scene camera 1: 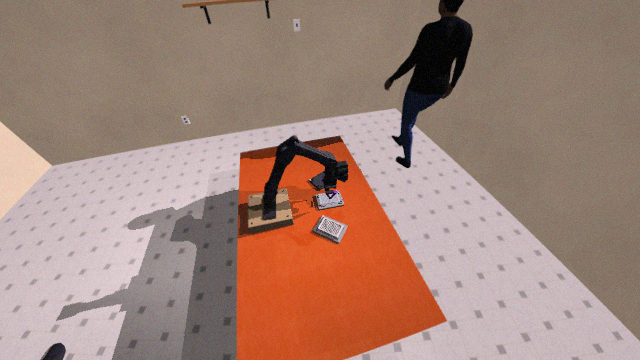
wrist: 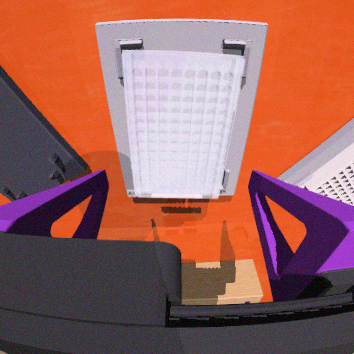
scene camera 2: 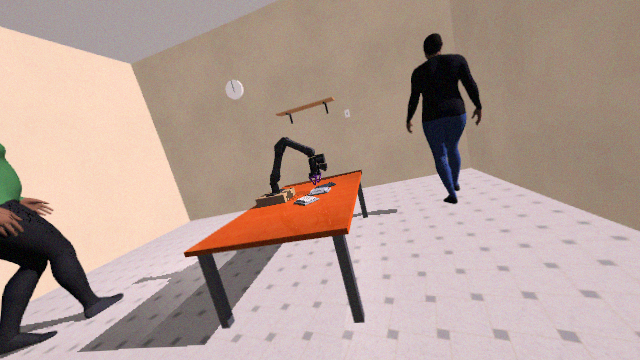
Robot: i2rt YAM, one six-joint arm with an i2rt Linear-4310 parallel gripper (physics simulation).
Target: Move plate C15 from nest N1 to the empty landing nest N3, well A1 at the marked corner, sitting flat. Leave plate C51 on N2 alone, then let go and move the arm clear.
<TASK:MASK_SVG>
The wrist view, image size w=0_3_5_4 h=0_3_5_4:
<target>gripper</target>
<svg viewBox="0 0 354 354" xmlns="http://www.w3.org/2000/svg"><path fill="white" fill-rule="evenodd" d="M0 205L0 350L8 354L351 354L354 352L354 206L292 185L258 170L252 170L248 181L248 192L273 301L201 305L181 304L181 251L176 245L158 240L97 239L109 187L104 169L99 169L70 182ZM265 195L304 224L306 234L294 253L277 226ZM91 195L82 219L71 238L53 237L50 233L52 223Z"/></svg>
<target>translucent well plate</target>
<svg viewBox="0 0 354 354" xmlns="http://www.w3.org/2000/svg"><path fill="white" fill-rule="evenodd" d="M121 50L134 194L138 197L218 198L245 61L243 59L244 56L176 50Z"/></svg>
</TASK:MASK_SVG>
